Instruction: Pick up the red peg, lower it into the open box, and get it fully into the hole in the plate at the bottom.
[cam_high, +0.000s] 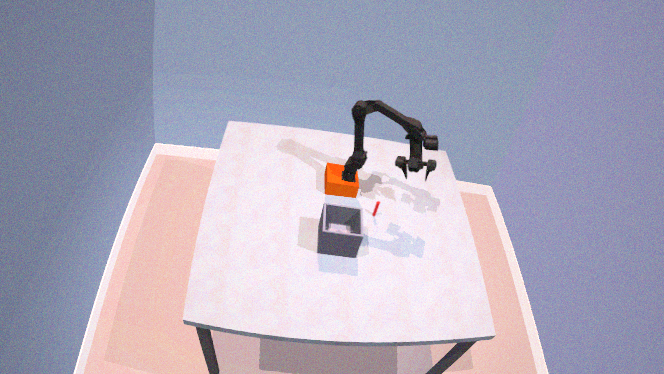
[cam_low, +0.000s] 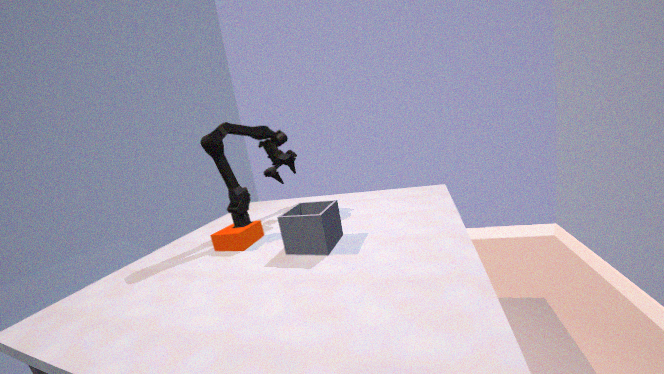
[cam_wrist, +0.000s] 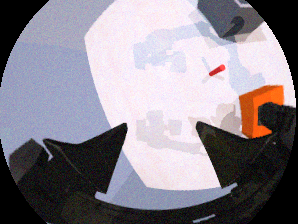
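My gripper tip is 60 mm short of the red peg, 150 mm to the left of it and 160 mm above it.
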